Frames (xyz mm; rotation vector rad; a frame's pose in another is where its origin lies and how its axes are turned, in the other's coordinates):
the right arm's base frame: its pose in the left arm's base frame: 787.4 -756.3 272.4 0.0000 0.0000 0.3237
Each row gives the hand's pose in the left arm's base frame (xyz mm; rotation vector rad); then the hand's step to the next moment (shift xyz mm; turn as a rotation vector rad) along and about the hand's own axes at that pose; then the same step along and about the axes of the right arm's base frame.
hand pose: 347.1 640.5 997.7 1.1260 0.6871 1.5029
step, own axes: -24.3 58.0 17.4 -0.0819 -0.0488 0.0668
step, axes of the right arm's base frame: -21.0 -35.4 50.6 0.0499 -0.0970 -0.0407
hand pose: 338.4 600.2 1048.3 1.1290 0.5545 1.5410
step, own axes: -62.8 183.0 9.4 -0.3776 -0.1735 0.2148
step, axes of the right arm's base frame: -115.7 -82.3 131.8 0.1309 -0.4088 -0.1860
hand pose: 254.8 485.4 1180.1 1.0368 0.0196 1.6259
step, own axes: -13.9 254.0 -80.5 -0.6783 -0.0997 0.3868
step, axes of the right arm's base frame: -255.6 22.1 73.4 0.0546 -0.7526 -0.2242
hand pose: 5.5 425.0 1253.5 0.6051 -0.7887 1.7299
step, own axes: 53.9 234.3 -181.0 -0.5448 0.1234 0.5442
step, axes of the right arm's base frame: -189.2 196.7 -126.8 -0.2076 -0.7484 -0.0706
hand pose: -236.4 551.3 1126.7 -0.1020 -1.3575 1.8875
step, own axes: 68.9 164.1 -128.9 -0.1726 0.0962 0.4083
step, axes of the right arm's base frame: -31.1 141.1 -165.6 -0.2632 -0.3682 0.0300
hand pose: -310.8 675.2 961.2 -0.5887 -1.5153 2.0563
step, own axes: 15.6 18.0 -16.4 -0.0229 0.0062 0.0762
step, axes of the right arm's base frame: 1.2 18.1 -22.5 -0.0515 -0.0587 0.0165
